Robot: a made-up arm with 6 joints. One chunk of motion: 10 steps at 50 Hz.
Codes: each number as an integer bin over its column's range. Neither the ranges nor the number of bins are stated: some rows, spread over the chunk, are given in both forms.
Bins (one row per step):
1: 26 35 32 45 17 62
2: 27 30 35 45 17 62
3: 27 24 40 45 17 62
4: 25 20 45 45 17 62
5: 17 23 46 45 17 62
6: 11 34 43 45 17 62
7: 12 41 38 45 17 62
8: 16 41 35 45 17 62
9: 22 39 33 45 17 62
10: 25 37 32 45 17 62
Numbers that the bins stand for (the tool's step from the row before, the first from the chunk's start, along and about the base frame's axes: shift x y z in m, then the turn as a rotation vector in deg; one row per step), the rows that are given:
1: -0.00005 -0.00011 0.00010 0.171 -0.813 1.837
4: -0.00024 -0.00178 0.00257 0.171 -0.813 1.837
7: -0.00271 0.00056 0.00124 0.171 -0.813 1.837
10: -0.00024 0.00011 0.00010 0.171 -0.813 1.837
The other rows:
2: 0.00014 -0.00067 0.00067 0.171 -0.813 1.837
3: 0.00014 -0.00133 0.00162 0.171 -0.813 1.837
5: -0.00176 -0.00144 0.00276 0.171 -0.813 1.837
6: -0.00290 -0.00022 0.00219 0.171 -0.813 1.837
8: -0.00195 0.00056 0.00067 0.171 -0.813 1.837
9: -0.00081 0.00033 0.00029 0.171 -0.813 1.837

